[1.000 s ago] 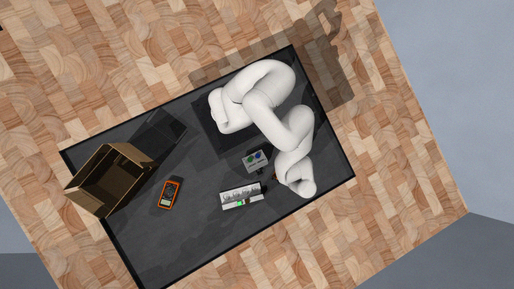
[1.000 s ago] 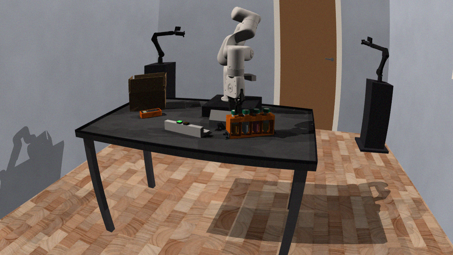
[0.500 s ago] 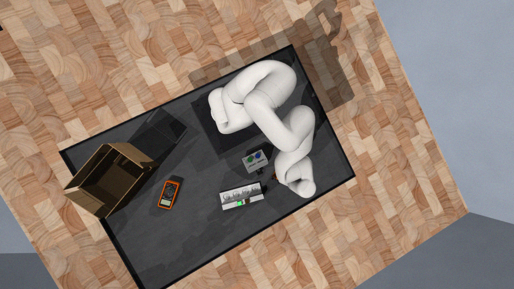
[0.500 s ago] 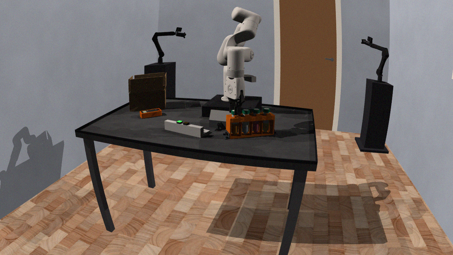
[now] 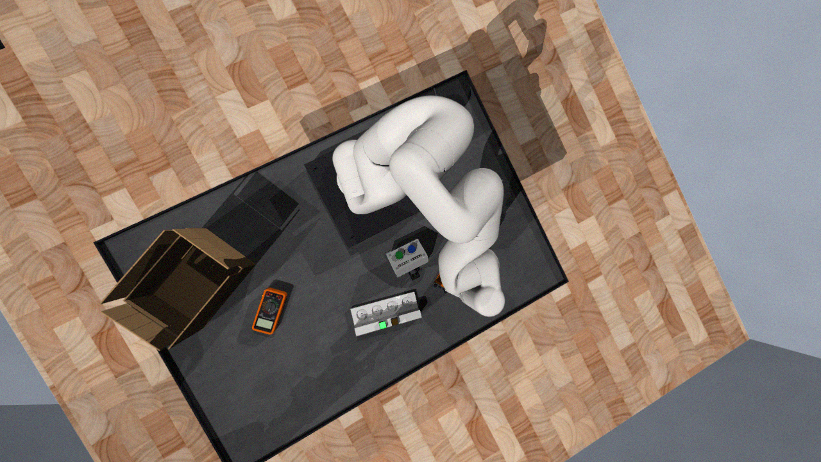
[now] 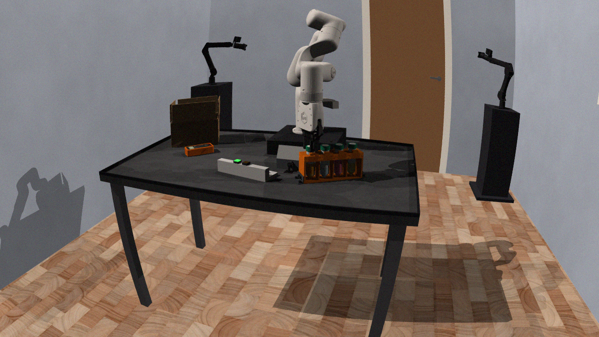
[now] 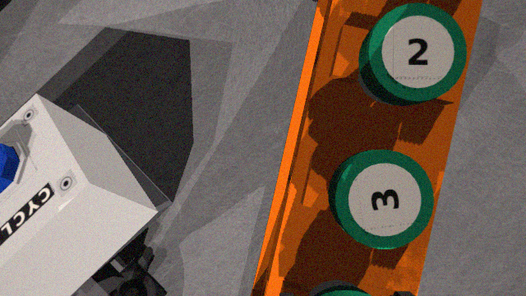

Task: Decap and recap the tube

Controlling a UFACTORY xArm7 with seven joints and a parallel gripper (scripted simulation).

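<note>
Now: the green key 16 cm behind my hand, 11 cm to the right of it and 6 cm below it. Round my hand: key housing (14 cm behind, 9 cm to the right, 7 cm below); then raised table edge (22 cm ahead, 25 cm to the right, 12 cm below); then blue key (15 cm behind, 7 cm to the right, 6 cm below).
</note>
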